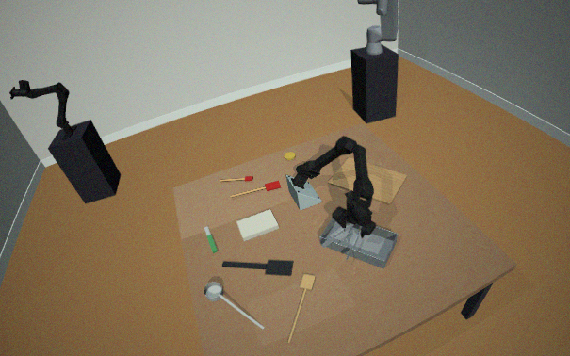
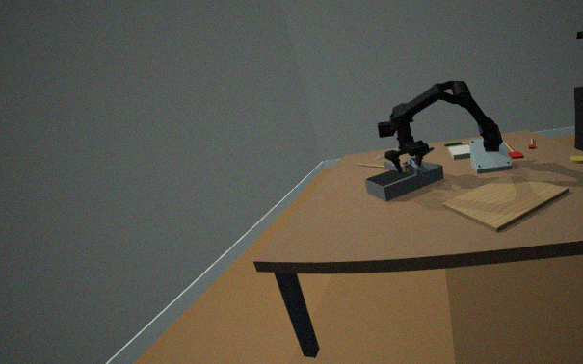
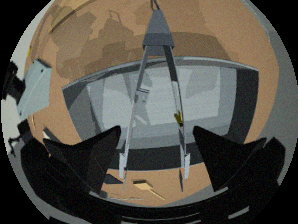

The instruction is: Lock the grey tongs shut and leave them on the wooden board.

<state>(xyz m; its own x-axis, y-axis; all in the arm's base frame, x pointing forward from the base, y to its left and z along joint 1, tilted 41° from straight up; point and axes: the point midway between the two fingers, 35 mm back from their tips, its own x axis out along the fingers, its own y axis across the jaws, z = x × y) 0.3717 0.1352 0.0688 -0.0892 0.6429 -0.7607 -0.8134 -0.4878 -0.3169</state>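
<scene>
Now: the grey roasting tin 30 mm below my gripper tip, 20 mm to the left of it and 20 mm ahead of it. From my gripper tip the other things lie so: black spatula 430 mm to the right, 50 mm below, 10 mm behind; wooden board 350 mm behind, 230 mm to the left, 50 mm below; white block 400 mm to the right, 250 mm behind, 40 mm below.
</scene>
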